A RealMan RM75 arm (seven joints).
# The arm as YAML. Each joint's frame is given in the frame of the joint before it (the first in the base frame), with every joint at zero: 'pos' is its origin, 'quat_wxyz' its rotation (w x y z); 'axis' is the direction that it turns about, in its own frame. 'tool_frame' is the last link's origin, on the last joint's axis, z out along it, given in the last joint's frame.
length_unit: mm
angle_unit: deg
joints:
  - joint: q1
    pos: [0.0, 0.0, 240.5]
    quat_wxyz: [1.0, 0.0, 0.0, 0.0]
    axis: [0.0, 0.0, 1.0]
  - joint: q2
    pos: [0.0, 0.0, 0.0]
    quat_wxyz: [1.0, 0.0, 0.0, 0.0]
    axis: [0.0, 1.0, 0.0]
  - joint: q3
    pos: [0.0, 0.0, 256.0]
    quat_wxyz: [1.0, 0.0, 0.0, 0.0]
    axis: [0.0, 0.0, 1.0]
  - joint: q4
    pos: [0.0, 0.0, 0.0]
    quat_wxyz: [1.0, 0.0, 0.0, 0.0]
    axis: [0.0, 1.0, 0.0]
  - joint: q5
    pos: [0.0, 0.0, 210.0]
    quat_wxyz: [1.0, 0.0, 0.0, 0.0]
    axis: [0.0, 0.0, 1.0]
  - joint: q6
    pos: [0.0, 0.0, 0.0]
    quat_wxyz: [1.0, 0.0, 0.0, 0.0]
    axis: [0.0, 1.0, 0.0]
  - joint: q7
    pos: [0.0, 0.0, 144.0]
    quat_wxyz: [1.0, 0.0, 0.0, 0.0]
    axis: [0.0, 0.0, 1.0]
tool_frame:
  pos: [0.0, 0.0, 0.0]
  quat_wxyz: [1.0, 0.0, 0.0, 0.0]
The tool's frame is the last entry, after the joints.
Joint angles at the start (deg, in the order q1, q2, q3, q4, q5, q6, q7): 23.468, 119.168, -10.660, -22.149, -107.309, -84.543, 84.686
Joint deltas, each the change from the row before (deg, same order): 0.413, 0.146, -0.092, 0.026, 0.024, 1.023, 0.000; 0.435, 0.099, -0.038, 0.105, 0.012, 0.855, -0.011; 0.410, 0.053, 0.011, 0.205, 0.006, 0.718, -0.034; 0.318, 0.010, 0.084, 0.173, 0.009, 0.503, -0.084; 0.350, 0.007, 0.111, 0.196, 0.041, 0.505, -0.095; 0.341, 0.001, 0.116, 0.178, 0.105, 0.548, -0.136; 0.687, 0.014, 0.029, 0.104, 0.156, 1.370, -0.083; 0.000, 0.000, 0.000, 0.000, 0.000, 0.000, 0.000; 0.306, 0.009, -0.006, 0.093, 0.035, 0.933, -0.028; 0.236, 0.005, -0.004, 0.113, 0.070, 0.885, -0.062; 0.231, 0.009, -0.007, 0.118, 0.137, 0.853, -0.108; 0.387, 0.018, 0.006, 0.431, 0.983, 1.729, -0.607; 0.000, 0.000, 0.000, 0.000, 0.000, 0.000, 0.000; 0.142, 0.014, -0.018, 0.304, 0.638, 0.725, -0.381; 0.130, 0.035, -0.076, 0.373, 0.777, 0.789, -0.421
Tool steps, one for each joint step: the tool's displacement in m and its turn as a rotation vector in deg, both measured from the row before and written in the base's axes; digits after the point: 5 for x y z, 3 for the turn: -0.00046, 0.00315, -0.00155, -0.014, -0.327, -0.456; -0.00082, 0.00307, -0.00136, -0.015, -0.223, -0.317; -0.00088, 0.00273, -0.00128, -0.019, -0.123, -0.249; -0.00063, 0.00211, -0.00063, 0.068, -0.105, -0.159; -0.00079, 0.00231, -0.00057, 0.109, -0.072, -0.145; -0.00063, 0.00239, -0.00032, 0.196, -0.112, -0.183; -0.00076, 0.00520, -0.00035, 0.268, -0.496, -0.544; 0.00000, 0.00000, 0.00000, 0.000, 0.000, 0.000; 0.00035, 0.00248, -0.00052, 0.081, -0.340, -0.526; 0.00062, 0.00203, -0.00047, 0.108, -0.315, -0.548; 0.00053, 0.00202, -0.00037, 0.168, -0.299, -0.514; 0.00126, 0.00406, 0.00004, 0.948, -0.398, -1.109; 0.00000, 0.00000, 0.00000, 0.000, 0.000, 0.000; 0.00047, 0.00161, -0.00011, 0.525, -0.056, -0.485; 0.00048, 0.00156, -0.00040, 0.554, 0.008, -0.554
